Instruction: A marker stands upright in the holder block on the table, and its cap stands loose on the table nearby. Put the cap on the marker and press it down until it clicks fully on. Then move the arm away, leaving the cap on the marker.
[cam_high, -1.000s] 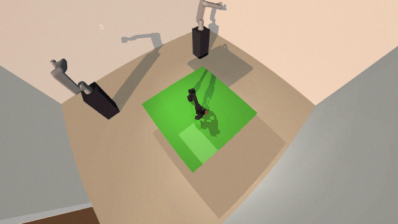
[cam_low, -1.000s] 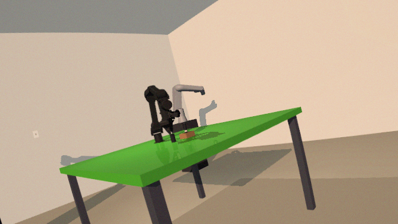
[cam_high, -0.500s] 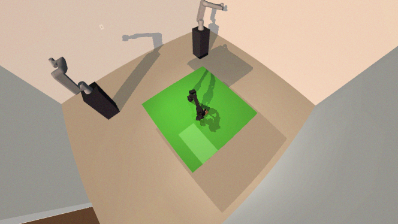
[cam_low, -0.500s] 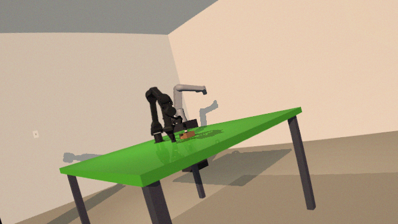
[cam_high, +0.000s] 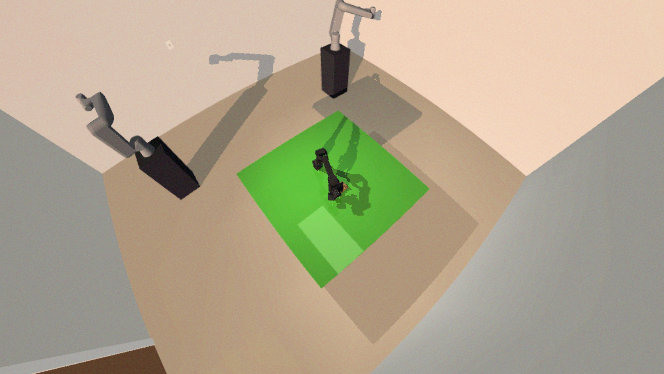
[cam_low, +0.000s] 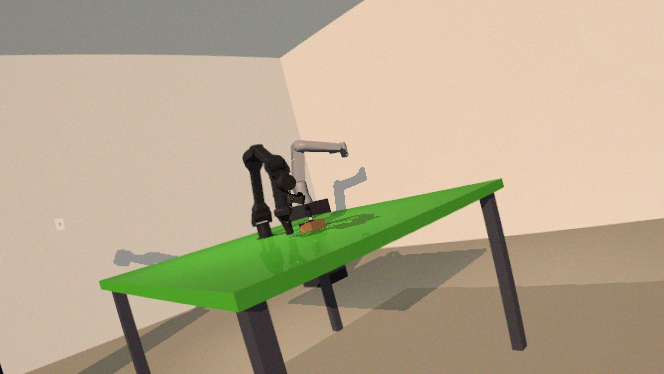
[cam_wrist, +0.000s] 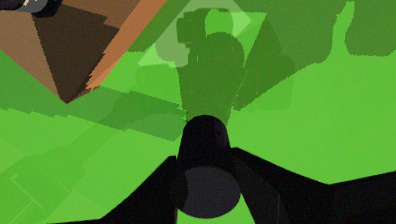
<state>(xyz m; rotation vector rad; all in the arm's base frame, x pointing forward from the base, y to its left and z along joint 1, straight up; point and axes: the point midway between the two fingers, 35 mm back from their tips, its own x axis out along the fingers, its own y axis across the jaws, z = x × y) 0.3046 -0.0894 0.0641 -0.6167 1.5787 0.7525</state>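
Right now the brown holder block is 1 cm ahead of my gripper tip, 11 cm to the left of it and 1 cm below it. Round my gripper tip: black cap 1 cm above.
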